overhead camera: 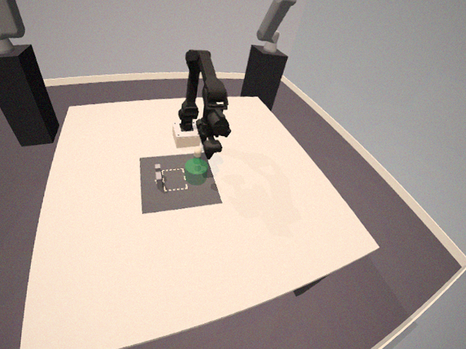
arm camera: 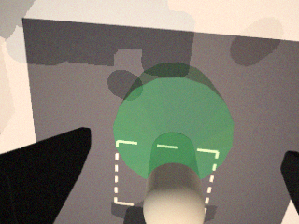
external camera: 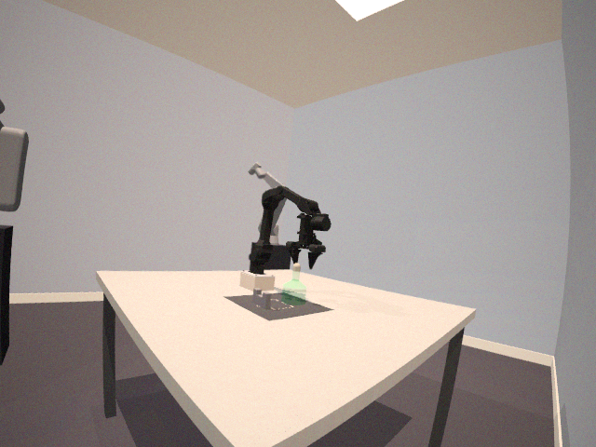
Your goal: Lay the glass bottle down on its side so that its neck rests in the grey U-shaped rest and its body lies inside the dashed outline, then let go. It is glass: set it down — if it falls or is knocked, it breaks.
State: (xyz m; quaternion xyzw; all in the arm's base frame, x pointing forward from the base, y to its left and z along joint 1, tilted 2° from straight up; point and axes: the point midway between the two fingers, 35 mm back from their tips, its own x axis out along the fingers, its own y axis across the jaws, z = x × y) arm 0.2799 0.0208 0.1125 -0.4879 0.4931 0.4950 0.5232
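My gripper tip is now 3 cm to the left of the green glass bottle and 5 cm above it. Also, from my gripper tip: dark grey mat (11 cm to the right, 14 cm below).
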